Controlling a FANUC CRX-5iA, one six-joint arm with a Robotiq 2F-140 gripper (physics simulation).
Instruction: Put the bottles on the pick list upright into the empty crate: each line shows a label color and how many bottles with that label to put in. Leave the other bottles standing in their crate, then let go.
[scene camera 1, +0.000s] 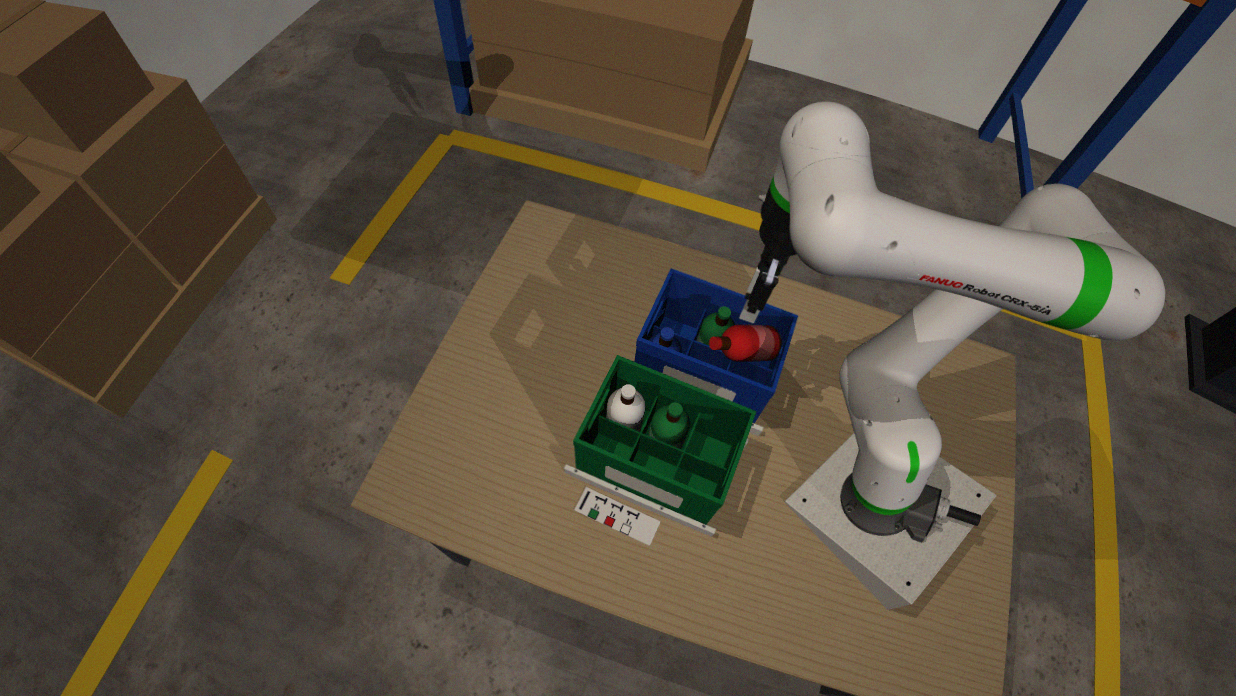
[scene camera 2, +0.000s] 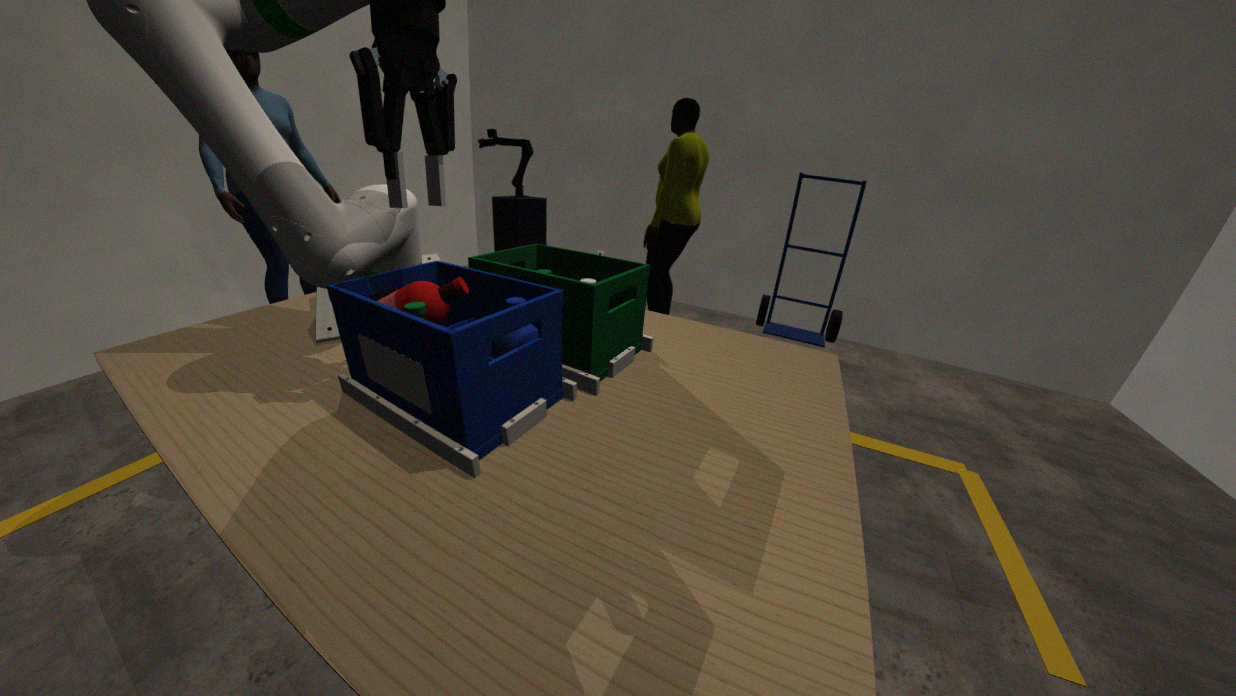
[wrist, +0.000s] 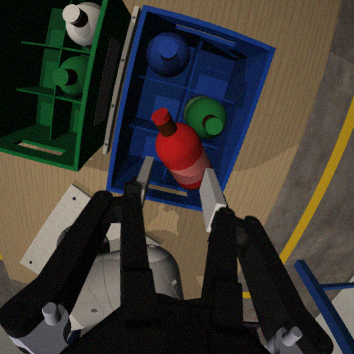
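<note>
The pick list shows green 1, red 1, white 1. The green crate holds an upright white bottle and an upright green bottle. The blue crate holds a blue bottle, another green bottle and a red bottle. The red bottle lies tilted across the dividers, its cap toward the crate's middle. My gripper is partly open, empty, above the red bottle.
Metal rails hold the crates on the wooden table. The green crate stands close beside the blue one. The robot's base plate is to their right. The blue crate's end wall rises beside the red bottle's base.
</note>
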